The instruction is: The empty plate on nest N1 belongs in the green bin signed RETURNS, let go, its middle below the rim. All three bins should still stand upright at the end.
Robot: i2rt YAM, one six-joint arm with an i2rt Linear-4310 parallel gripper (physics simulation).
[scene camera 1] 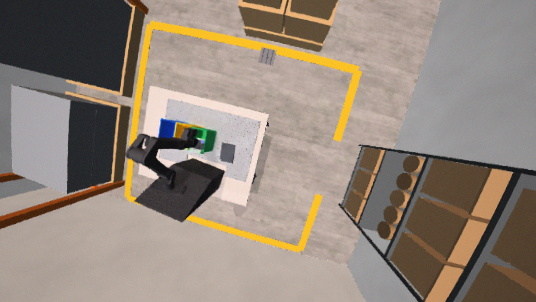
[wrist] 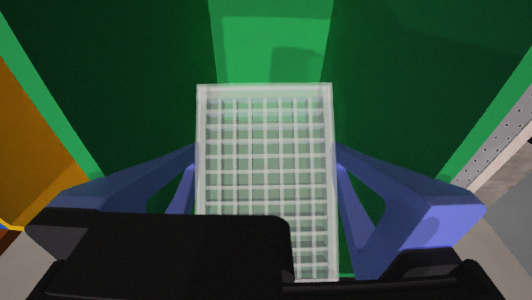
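Seen in the pictures: gripper, between the fingertips: (scene camera 1: 199, 143) (wrist: 265, 150); arm's base, origin of its link: (scene camera 1: 169, 187).
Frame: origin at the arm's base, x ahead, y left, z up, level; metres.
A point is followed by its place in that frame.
The empty plate (wrist: 265, 160) @(z -0.233, x 0.270, y -0.094 m), clear with a fine grid of square wells, lies between the two blue fingers of my gripper (scene camera 1: 200, 144) @(z -0.246, x 0.267, y -0.093 m) (wrist: 265, 150) @(z -0.246, x 0.267, y -0.093 m) in the wrist view. Both fingertips meet its long sides, so the gripper is shut on it. The plate hangs over the inside of the green bin (scene camera 1: 210, 140) @(z -0.288, x 0.287, y -0.161 m) (wrist: 125, 75) @(z -0.224, x 0.335, y -0.052 m), apart from its bottom, with green walls on both sides. The black gripper body hides its near left corner. The yellow bin (scene camera 1: 181, 130) @(z -0.276, x 0.371, y 0.075 m) (wrist: 35, 150) @(z -0.259, x 0.296, y 0.095 m) and blue bin (scene camera 1: 166, 128) @(z -0.273, x 0.390, y 0.204 m) stand upright beside the green one. Nest N1 and the RETURNS sign cannot be made out.
The yellow bin adjoins the green bin's left side. A dark grey rectangle (scene camera 1: 227, 153) @(z -0.377, x 0.168, y -0.265 m) lies on the perforated board (scene camera 1: 240, 120) @(z -0.388, x 0.448, y -0.387 m) to the right of the bins. The board is on a pale table (scene camera 1: 237, 193) @(z -0.401, x -0.205, y -0.331 m). The arm's black base (scene camera 1: 187, 187) @(z -0.038, x -0.012, y -0.101 m) stands at the table's near edge.
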